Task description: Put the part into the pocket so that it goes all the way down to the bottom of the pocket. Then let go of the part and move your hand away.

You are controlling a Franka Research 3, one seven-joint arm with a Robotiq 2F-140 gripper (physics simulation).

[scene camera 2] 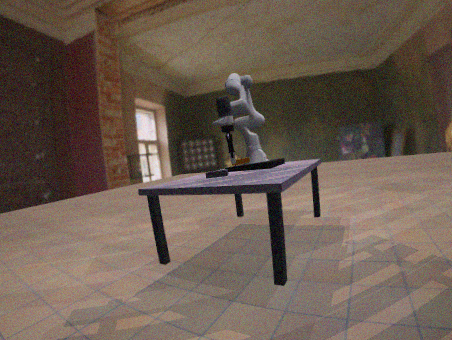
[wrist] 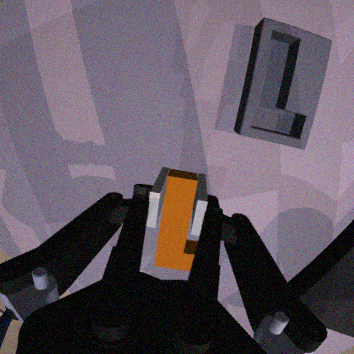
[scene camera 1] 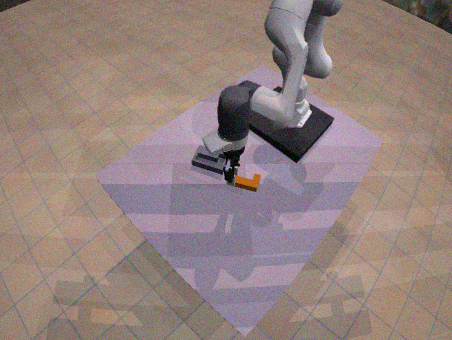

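Observation:
The orange L-shaped part [scene camera 1: 247, 183] [scene camera 2: 242, 161] [wrist: 178, 220] is held between the fingers of my gripper [scene camera 1: 231, 176] [scene camera 2: 233, 161] [wrist: 181, 183], which is shut on its long arm. In the wrist view the part's short foot points right at the near end, partly hidden by the right finger. The part is above the table, beside the pocket block. The grey block [scene camera 1: 207, 163] [scene camera 2: 217, 174] [wrist: 314, 85] has an L-shaped pocket and lies on the table, ahead and to the right in the wrist view. The pocket's foot also points right at its near end.
The purple table top [scene camera 1: 240, 300] [scene camera 2: 210, 190] carries the block and the black base plate [scene camera 1: 295, 150] of the arm. The base plate stands behind and to the right of the gripper in the first scene view. Shadows of the arm fall across the table.

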